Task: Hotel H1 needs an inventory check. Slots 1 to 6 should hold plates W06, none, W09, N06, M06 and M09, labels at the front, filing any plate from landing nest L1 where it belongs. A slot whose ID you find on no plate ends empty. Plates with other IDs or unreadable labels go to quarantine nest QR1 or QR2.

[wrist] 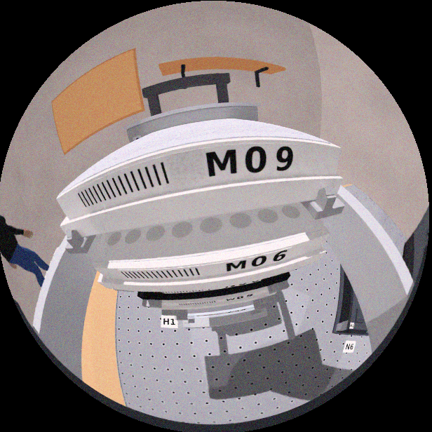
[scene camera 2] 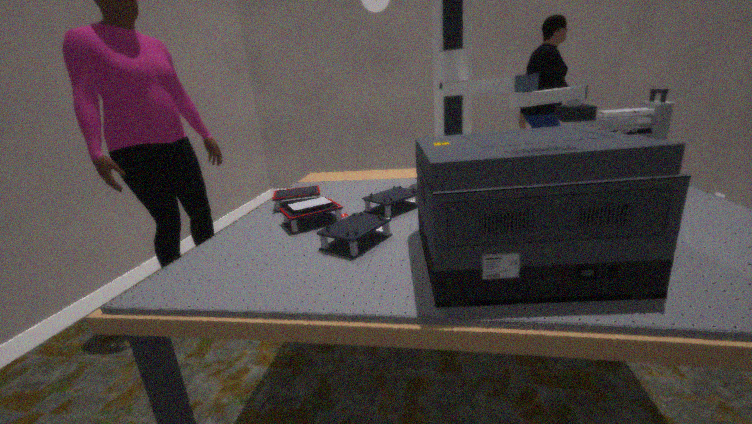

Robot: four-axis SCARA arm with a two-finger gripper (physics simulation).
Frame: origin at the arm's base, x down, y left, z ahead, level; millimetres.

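Where they show: gripper, fingertip midpoint: (scene camera 2: 630, 118).
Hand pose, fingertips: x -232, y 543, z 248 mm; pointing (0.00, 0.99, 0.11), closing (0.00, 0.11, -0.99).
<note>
Each offset is from my fingertips to the top centre of the thing. "pt": to the spot under its first point.
My gripper (wrist: 212, 250) is shut on plate M06 (wrist: 210, 266), its white label edge facing front and level. M06 is in hotel H1 (scene camera 2: 662, 120) (wrist: 225, 114), directly below white plate M09 (wrist: 190, 170), which rests on side tabs. Whether M06 touches its tabs cannot be told. Below M06 are a black plate (wrist: 175, 295) with a mostly hidden label and white plate W09 (wrist: 225, 300). A pale edge shows lower down, unreadable. In scene camera 2, a white plate {dx +155, dy -991, dz +319 mm} (scene camera 2: 308, 203) lies on a red-edged nest {pt dx +165, dy -919, dz +323 mm} (scene camera 2: 332, 206); its label is unreadable.
A large grey instrument {dx -36, dy -442, dz +546 mm} (scene camera 2: 552, 221) stands at the right front of the table, partly hiding the arm. Two black nests {pt dx +169, dy -809, dz +485 mm} (scene camera 2: 355, 226) {pt dx +169, dy -759, dz +209 mm} (scene camera 2: 389, 195) and another red-edged nest {dx +165, dy -1115, dz +126 mm} (scene camera 2: 296, 192) stand left of it. One person stands at left, another behind the arm.
</note>
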